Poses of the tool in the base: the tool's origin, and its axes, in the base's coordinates. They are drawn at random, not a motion.
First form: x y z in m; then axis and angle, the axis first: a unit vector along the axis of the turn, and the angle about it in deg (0 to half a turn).
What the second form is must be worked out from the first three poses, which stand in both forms.
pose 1, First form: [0.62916, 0.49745, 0.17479, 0.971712, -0.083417, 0.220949, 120.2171]
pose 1, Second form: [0.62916, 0.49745, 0.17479, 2.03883, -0.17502, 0.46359]
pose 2, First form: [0.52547, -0.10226, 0.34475, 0.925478, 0.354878, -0.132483, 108.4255]
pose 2, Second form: [0.52547, -0.10226, 0.34475, 1.75136, 0.67156, -0.25071]
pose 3, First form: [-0.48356, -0.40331, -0.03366, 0.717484, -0.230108, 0.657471, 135.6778]
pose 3, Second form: [-0.48356, -0.40331, -0.03366, 1.69902, -0.54490, 1.55691]
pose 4, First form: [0.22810, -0.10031, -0.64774, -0.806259, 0.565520, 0.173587, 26.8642]
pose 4, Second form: [0.22810, -0.10031, -0.64774, -0.37803, 0.26515, 0.08139]
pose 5, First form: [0.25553, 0.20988, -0.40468, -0.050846, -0.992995, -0.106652, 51.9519]
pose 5, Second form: [0.25553, 0.20988, -0.40468, -0.04610, -0.90038, -0.09670]
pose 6, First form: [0.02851, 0.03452, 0.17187, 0.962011, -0.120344, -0.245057, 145.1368]
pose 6, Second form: [0.02851, 0.03452, 0.17187, 2.43688, -0.30485, -0.62076]
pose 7, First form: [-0.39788, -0.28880, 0.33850, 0.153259, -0.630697, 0.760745, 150.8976]
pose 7, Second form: [-0.39788, -0.28880, 0.33850, 0.40363, -1.66104, 2.00354]
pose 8, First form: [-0.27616, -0.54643, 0.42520, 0.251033, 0.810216, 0.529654, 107.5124]
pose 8, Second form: [-0.27616, -0.54643, 0.42520, 0.47105, 1.52033, 0.99387]
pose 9, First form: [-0.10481, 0.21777, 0.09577, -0.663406, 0.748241, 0.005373, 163.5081]
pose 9, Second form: [-0.10481, 0.21777, 0.09577, -1.89320, 2.13530, 0.01533]
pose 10, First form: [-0.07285, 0.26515, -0.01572, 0.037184, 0.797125, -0.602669, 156.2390]
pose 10, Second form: [-0.07285, 0.26515, -0.01572, 0.10140, 2.17367, -1.64341]
